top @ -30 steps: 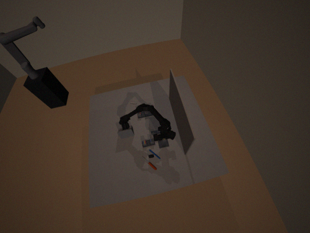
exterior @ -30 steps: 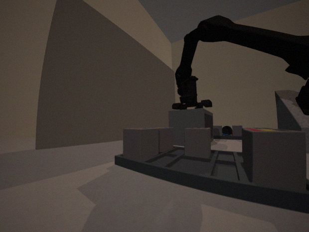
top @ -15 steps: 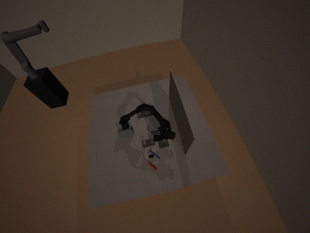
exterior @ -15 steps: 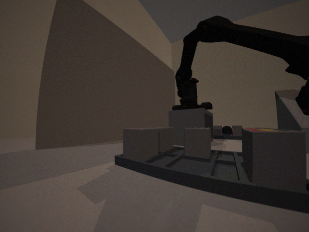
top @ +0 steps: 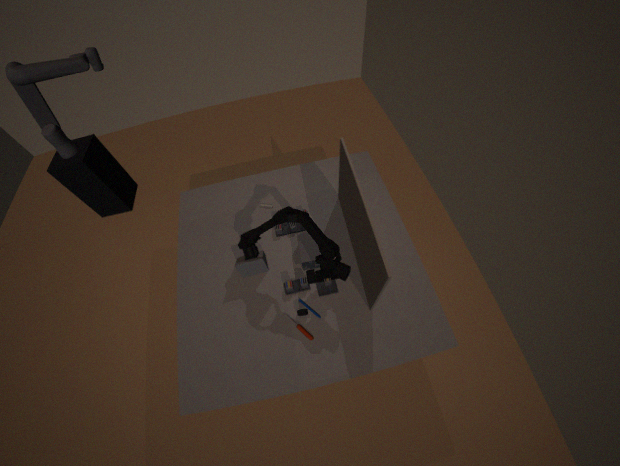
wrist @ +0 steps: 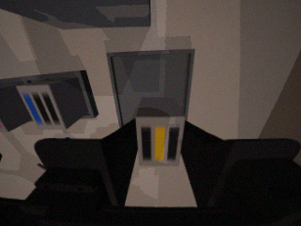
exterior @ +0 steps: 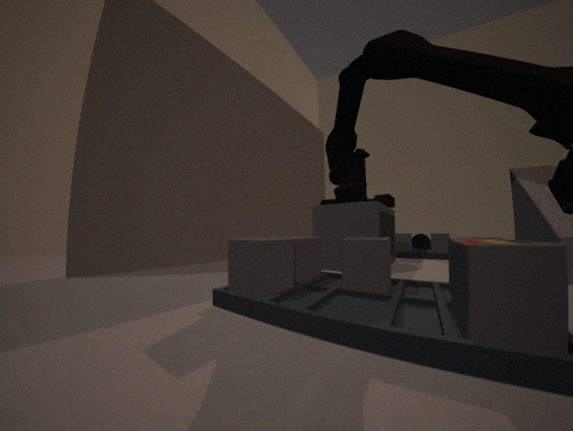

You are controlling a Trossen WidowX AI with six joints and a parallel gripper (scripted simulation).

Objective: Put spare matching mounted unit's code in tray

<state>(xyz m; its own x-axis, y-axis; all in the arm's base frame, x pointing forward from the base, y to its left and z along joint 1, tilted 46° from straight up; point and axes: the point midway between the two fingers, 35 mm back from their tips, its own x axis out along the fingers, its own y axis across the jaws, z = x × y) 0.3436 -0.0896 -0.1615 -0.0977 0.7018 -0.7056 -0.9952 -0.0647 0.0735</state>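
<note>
Now: the dark tray 10 mm behind my gripper tip and 40 mm below it. The rest, counted from my gripper tip: blue pen 110 mm behind, 110 mm to the right, 40 mm below; grey box 60 mm behind, 180 mm to the left, 10 mm above; black tape roll 150 mm behind, 130 mm to the right, 20 mm below.
</note>
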